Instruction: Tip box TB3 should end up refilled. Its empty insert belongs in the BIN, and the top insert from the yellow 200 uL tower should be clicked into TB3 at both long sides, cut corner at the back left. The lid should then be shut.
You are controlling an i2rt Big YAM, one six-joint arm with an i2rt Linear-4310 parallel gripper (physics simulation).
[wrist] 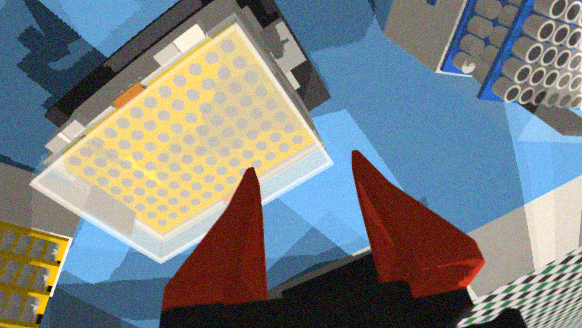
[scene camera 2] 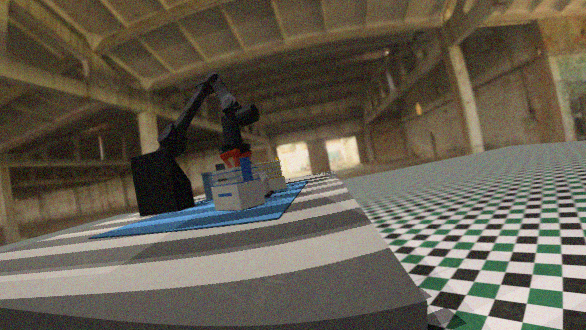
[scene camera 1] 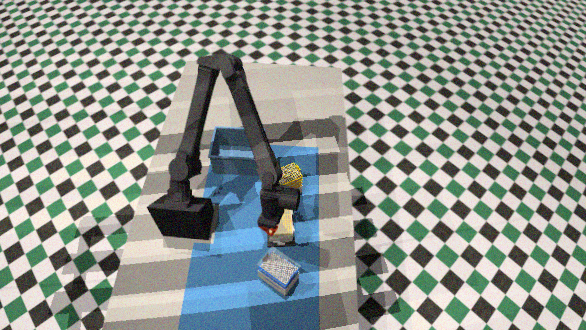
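The tip box (scene camera 1: 281, 235) that I take for TB3 sits in a dark holder; no label is readable. Its yellow insert (wrist: 165, 140) shows grey round holes without visible tips. A clear lid (wrist: 100, 220) appears to lie over the insert, though its exact tilt is hard to tell. The yellow tip tower (scene camera 1: 292, 175) (scene camera 2: 272, 170) (wrist: 30, 270) stands behind the box in scene camera 1. The blue BIN (scene camera 1: 232, 166) (scene camera 2: 207, 186) is at the back left. My gripper (scene camera 1: 269, 231) (scene camera 2: 234, 160) (wrist: 303, 166) is half open and empty, beside the lid's edge; its fingertips are partly hidden in scene camera 2.
A blue-and-grey tip box (scene camera 1: 280, 272) (scene camera 2: 237, 196) (wrist: 545, 55) with a clear cover stands in front of the holder. The dark holder (wrist: 95, 75) surrounds the box's base. Everything rests on a blue mat (scene camera 1: 225, 300) on the striped table (scene camera 2: 225, 265).
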